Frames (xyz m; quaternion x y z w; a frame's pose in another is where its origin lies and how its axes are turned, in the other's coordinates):
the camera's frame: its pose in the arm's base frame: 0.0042 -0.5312 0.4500 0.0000 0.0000 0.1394 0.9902
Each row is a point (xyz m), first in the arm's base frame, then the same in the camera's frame.
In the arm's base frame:
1: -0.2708 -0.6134 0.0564
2: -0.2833 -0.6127 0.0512
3: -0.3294 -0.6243 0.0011
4: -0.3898 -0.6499 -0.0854
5: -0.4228 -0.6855 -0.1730
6: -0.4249 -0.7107 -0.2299
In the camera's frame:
1: -0.2870 -0.0031 -0.3936
2: -0.2988 0.0010 -0.3988
3: -0.3463 0.0026 -0.4489
4: -0.4115 -0.0053 -0.5354
5: -0.4530 -0.0304 -0.6230
6: -0.4620 -0.0541 -0.6799

